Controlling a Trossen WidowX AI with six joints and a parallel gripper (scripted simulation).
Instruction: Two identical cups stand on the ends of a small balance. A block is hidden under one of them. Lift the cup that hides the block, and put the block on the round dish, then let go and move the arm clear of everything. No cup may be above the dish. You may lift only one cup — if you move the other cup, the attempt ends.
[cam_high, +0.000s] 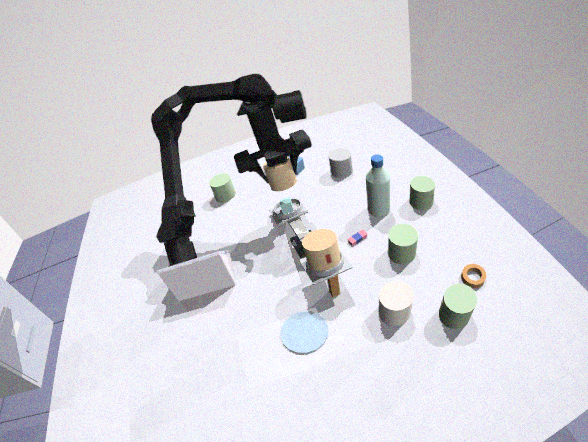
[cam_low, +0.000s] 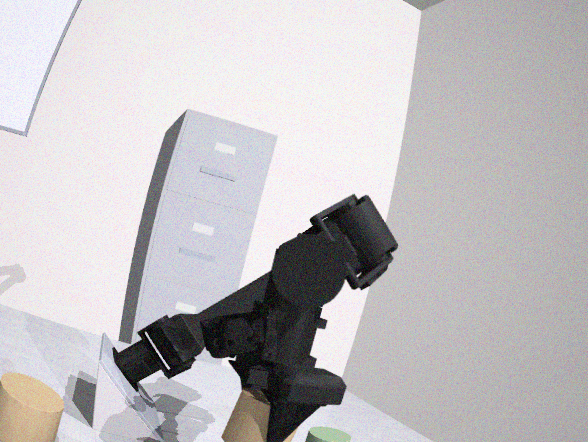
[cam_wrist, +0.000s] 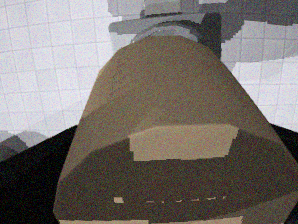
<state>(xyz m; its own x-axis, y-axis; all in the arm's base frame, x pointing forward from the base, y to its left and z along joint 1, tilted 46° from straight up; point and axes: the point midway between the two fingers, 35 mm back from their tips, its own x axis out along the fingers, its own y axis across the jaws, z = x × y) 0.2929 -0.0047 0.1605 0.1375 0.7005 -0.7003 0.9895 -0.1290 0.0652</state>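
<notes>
Right now the teal block is 1 cm behind my gripper tip and 9 cm below it. Round my gripper tip: eraser: 12 cm ahead, 17 cm to the right, 13 cm below; then bottle: 22 cm ahead, 10 cm to the right, 2 cm below; then grey balance: 13 cm to the right, 10 cm below.
</notes>
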